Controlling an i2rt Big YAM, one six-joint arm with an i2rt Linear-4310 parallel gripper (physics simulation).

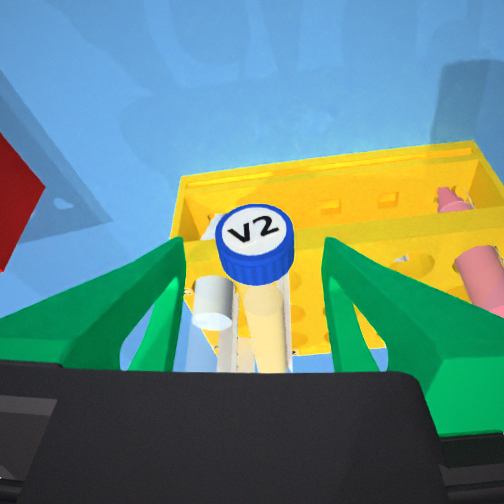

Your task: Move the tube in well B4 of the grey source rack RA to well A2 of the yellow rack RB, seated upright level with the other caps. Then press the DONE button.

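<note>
The tube with a blue cap marked V2 stands upright in a well near the left end of the yellow rack. Its cream body runs down through the rack below the cap. My gripper is open. Its green fingers sit left and right of the tube with a gap on each side, touching nothing. I cannot tell which well it is, or how deep the tube sits.
A pink tube lies tilted in the rack at the right. A pale short cylinder stands just left of the tube's body. A red block is at the left edge. A grey shape stands far right.
</note>
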